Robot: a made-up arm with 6 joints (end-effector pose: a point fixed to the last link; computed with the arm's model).
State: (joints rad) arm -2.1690 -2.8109 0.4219 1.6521 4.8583 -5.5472
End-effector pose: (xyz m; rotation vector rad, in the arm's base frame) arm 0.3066 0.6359 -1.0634 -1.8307 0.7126 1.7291
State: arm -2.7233 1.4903 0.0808 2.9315 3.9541 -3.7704
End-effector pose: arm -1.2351 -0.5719 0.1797 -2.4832 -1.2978 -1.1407
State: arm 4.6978 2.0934 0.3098 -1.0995 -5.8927 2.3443
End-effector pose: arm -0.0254 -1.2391 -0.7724 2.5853 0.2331 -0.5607
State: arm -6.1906 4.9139 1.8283 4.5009 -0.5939 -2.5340
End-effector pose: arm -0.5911 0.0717 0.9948 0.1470 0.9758 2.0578
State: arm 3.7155 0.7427 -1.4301 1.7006 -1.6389 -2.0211
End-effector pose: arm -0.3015 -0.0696 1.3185 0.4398 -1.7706 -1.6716
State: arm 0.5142 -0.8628 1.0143 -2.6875 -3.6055 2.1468
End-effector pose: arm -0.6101 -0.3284 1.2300 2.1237 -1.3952 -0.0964
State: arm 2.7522 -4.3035 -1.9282 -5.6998 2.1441 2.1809
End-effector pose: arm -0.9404 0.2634 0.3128 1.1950 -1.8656 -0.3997
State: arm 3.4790 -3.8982 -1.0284 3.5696 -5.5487 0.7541
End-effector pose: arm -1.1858 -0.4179 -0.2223 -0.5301 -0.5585 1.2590
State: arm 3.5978 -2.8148 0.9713 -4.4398 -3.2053 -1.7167
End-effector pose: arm 0.6336 0.2520 -0.7649 0.6046 -1.1690 0.0720
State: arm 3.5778 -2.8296 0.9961 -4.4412 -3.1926 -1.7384
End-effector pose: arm 0.6271 0.2359 -0.7648 0.5979 -1.1792 0.0300
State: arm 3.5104 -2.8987 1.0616 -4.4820 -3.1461 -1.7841
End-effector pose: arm 0.5823 0.1775 -0.7816 0.5194 -1.1980 -0.0611
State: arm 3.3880 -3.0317 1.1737 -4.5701 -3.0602 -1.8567
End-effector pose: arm 0.4790 0.0879 -0.8093 0.3562 -1.2250 -0.2081
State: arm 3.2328 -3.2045 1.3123 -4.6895 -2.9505 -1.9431
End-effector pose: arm 0.3257 0.0146 -0.8279 0.1392 -1.2525 -0.3822
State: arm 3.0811 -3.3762 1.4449 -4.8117 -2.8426 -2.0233
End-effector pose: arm 0.1667 -0.0097 -0.8256 -0.0798 -1.2715 -0.5374
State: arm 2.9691 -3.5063 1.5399 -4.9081 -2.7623 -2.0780
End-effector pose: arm 0.0502 0.0024 -0.8112 -0.2483 -1.2771 -0.6351
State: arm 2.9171 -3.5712 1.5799 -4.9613 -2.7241 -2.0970
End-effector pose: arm -0.0061 0.0172 -0.8023 -0.3361 -1.2701 -0.6638
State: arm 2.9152 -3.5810 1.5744 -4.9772 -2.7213 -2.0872
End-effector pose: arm -0.0170 0.0199 -0.8052 -0.3556 -1.2554 -0.6419
